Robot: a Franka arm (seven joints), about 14 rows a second.
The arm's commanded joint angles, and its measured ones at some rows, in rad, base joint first. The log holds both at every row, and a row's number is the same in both.
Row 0, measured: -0.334, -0.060, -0.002, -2.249, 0.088, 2.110, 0.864
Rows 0 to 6, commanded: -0.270, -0.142, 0.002, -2.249, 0.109, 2.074, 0.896; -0.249, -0.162, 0.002, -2.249, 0.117, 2.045, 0.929; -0.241, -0.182, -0.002, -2.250, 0.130, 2.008, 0.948; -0.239, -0.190, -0.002, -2.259, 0.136, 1.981, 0.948; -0.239, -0.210, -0.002, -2.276, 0.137, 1.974, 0.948; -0.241, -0.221, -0.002, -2.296, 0.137, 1.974, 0.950; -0.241, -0.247, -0.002, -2.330, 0.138, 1.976, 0.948
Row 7, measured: -0.242, -0.186, 0.003, -2.261, 0.119, 1.977, 0.941
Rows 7 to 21, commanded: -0.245, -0.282, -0.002, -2.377, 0.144, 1.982, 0.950; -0.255, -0.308, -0.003, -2.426, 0.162, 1.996, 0.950; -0.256, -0.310, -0.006, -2.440, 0.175, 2.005, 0.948; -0.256, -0.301, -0.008, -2.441, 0.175, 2.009, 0.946; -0.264, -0.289, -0.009, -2.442, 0.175, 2.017, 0.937; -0.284, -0.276, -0.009, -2.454, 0.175, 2.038, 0.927; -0.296, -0.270, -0.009, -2.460, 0.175, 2.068, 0.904; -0.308, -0.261, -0.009, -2.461, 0.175, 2.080, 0.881; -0.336, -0.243, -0.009, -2.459, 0.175, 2.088, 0.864; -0.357, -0.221, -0.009, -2.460, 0.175, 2.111, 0.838; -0.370, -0.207, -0.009, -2.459, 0.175, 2.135, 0.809; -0.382, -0.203, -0.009, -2.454, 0.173, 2.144, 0.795; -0.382, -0.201, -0.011, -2.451, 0.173, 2.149, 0.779; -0.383, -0.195, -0.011, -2.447, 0.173, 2.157, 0.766; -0.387, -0.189, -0.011, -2.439, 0.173, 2.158, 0.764
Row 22, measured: -0.364, -0.203, -0.020, -2.445, 0.156, 2.129, 0.797
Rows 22 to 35, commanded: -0.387, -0.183, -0.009, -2.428, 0.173, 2.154, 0.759; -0.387, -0.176, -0.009, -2.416, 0.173, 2.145, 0.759; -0.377, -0.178, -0.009, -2.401, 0.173, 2.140, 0.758; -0.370, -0.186, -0.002, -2.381, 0.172, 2.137, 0.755; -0.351, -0.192, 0.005, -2.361, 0.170, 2.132, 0.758; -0.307, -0.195, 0.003, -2.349, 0.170, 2.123, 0.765; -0.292, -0.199, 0.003, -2.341, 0.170, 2.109, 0.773; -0.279, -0.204, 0.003, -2.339, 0.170, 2.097, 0.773; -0.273, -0.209, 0.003, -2.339, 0.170, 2.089, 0.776; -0.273, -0.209, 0.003, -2.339, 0.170, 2.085, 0.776; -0.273, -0.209, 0.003, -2.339, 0.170, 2.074, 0.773; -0.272, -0.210, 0.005, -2.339, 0.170, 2.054, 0.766; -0.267, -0.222, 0.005, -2.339, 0.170, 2.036, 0.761; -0.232, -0.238, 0.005, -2.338, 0.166, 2.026, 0.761
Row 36, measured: -0.270, -0.200, 0.007, -2.347, 0.156, 2.065, 0.770
